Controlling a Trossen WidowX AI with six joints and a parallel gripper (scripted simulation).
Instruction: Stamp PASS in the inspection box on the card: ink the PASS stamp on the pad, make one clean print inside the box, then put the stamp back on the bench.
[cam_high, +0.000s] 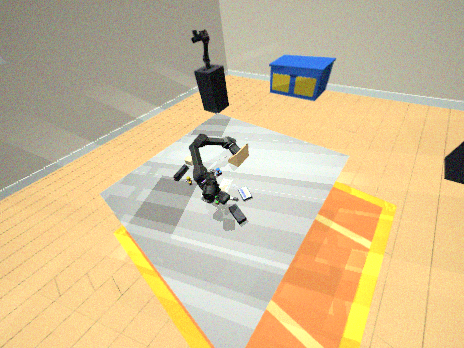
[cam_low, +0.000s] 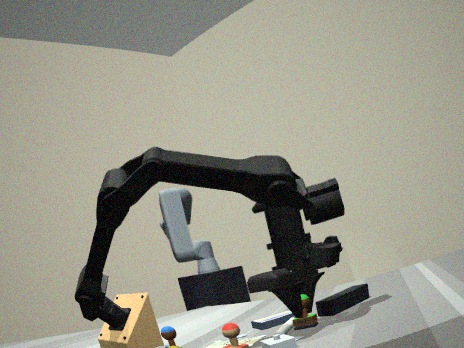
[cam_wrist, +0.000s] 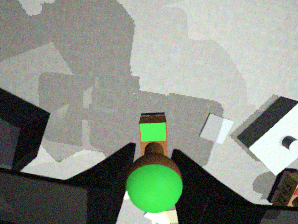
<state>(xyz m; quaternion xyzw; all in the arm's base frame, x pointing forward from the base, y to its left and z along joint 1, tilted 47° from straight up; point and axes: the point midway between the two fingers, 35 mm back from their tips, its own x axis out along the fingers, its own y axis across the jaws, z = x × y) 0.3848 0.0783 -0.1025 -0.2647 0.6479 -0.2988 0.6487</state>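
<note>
Now: gripper tip 220 mm to the left of the purple ink pad, 90 mm past it and 30 mm above it. Round my gripper tip: red-knobbed stamp 140 mm to the right, 40 mm behind, 10 mm below; white rod 60 mm behind, 50 mm to the left, 20 mm below; green-knobbed PASS stamp right at my gripper tip.
</note>
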